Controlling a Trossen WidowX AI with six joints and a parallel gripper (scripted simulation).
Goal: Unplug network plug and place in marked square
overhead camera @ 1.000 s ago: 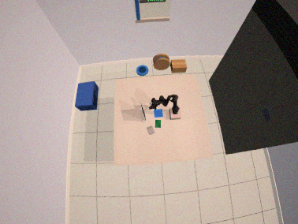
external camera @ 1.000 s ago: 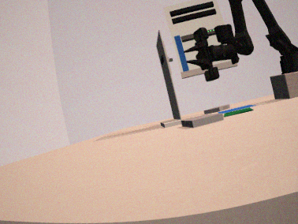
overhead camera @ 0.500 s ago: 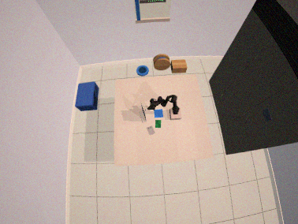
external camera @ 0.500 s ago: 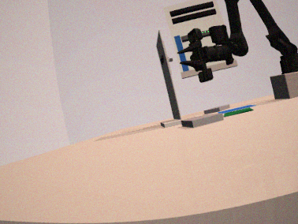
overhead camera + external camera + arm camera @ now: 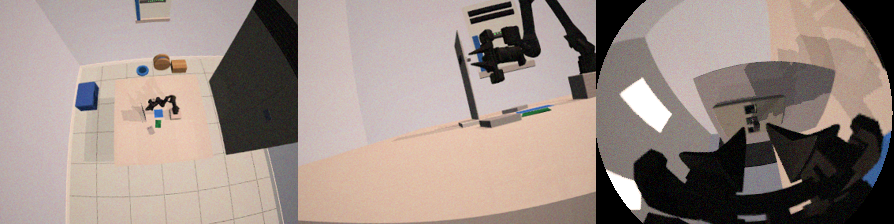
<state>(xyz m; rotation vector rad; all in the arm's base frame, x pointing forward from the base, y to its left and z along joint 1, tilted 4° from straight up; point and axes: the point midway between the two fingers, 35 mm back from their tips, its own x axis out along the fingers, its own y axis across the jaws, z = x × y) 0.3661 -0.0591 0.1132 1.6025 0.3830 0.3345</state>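
The network plug lies 20 mm ahead of my gripper tip. The rest, counted from my gripper tip: upright grey panel: 40 mm ahead, 10 mm to the left, 80 mm below; blue square mark: 170 mm behind, 210 mm below; green patch: 140 mm behind, 140 mm to the left, 210 mm below.
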